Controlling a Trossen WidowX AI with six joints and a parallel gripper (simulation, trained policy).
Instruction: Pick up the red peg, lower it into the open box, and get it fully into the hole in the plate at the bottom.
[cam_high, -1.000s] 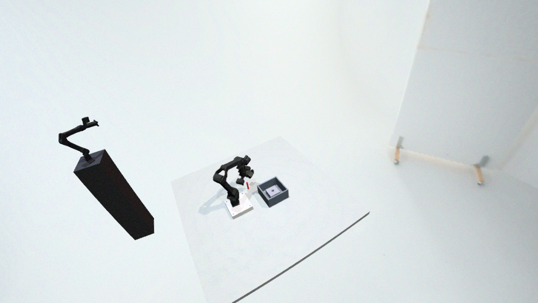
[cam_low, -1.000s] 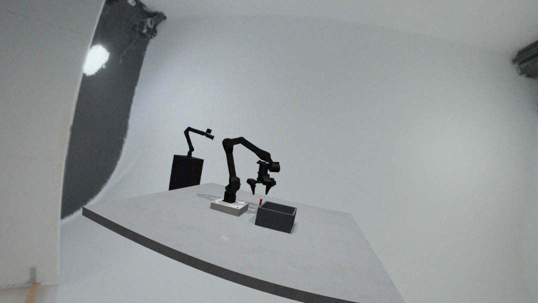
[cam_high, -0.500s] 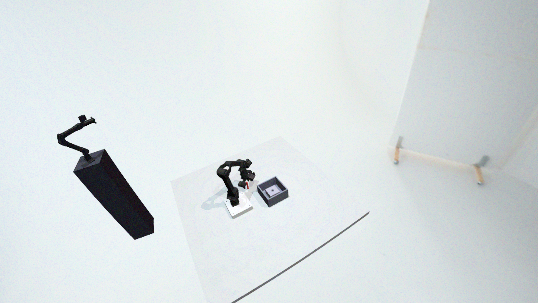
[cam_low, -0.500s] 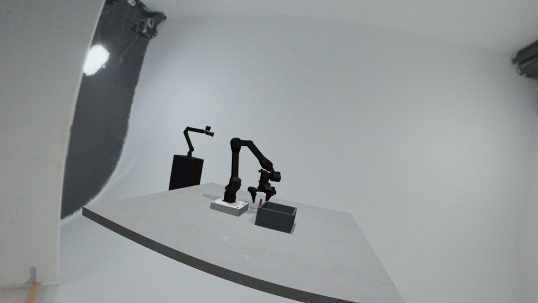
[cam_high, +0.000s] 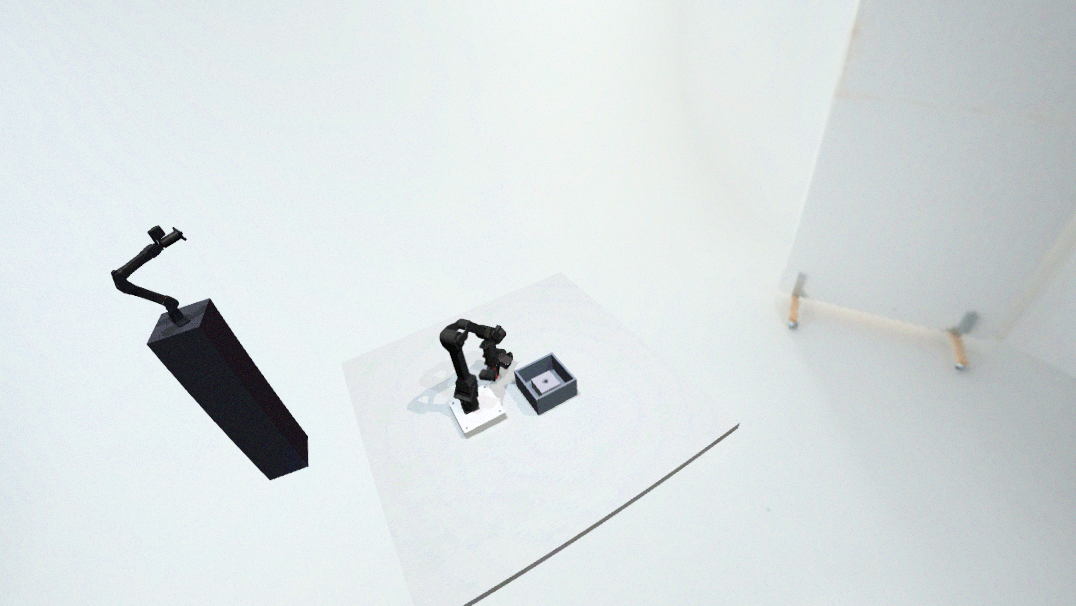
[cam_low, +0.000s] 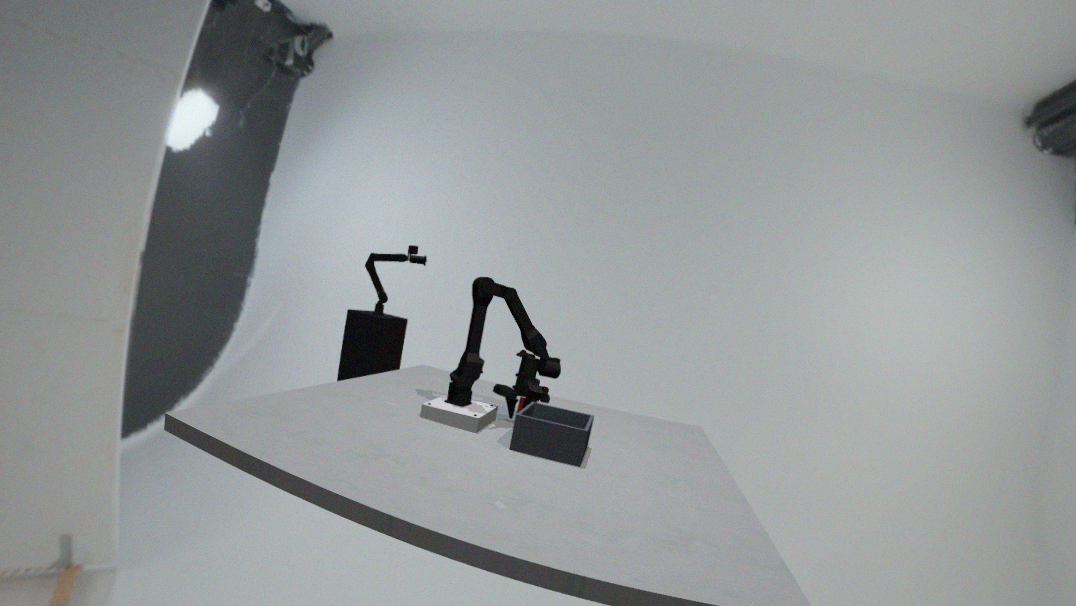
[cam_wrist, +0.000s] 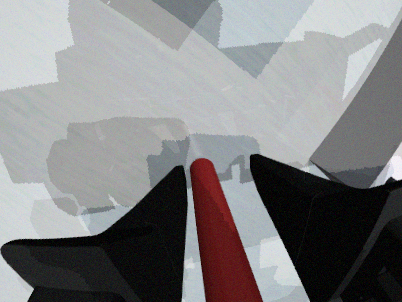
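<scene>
Right now my gripper tip is 170 mm short of the dark grey box, 160 mm to the left of it and 20 mm below it. Round my gripper tip: red peg: 10 mm to the left, 30 mm above.
</scene>
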